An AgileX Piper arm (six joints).
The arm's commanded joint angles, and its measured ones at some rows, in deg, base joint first. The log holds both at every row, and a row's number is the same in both.
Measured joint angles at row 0:
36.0 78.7 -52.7 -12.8 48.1 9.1
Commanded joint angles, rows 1 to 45:
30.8 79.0 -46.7 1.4 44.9 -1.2
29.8 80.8 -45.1 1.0 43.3 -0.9
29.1 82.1 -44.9 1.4 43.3 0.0
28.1 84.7 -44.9 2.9 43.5 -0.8
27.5 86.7 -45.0 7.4 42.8 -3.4
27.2 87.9 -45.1 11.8 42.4 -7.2
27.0 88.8 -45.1 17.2 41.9 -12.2
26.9 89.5 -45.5 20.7 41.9 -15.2
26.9 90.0 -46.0 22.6 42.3 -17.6
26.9 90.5 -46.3 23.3 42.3 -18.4
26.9 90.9 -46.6 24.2 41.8 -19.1
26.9 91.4 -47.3 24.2 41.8 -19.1
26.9 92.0 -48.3 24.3 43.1 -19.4
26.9 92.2 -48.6 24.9 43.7 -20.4
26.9 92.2 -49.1 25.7 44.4 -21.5
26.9 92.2 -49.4 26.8 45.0 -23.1
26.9 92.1 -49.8 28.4 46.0 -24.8
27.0 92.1 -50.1 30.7 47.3 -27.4
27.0 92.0 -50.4 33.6 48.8 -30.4
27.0 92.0 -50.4 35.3 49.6 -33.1
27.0 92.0 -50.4 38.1 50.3 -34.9
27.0 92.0 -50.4 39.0 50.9 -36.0
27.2 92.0 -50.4 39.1 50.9 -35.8
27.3 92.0 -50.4 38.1 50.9 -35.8
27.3 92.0 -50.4 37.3 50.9 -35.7
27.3 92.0 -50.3 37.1 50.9 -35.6
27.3 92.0 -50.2 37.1 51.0 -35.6
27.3 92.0 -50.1 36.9 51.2 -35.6
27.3 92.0 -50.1 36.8 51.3 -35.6
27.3 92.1 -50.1 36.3 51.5 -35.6
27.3 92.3 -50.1 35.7 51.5 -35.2
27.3 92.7 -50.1 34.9 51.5 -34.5
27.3 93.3 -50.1 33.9 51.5 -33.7
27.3 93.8 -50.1 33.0 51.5 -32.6
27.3 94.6 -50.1 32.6 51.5 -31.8
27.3 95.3 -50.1 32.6 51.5 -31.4
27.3 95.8 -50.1 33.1 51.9 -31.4
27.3 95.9 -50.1 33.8 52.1 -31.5
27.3 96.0 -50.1 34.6 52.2 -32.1
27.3 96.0 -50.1 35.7 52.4 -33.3
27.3 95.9 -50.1 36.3 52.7 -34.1
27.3 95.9 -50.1 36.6 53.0 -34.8
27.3 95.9 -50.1 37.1 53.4 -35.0
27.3 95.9 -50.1 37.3 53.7 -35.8
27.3 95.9 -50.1 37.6 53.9 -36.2
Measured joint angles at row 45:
27.2 96.0 -50.0 35.8 52.6 -33.7
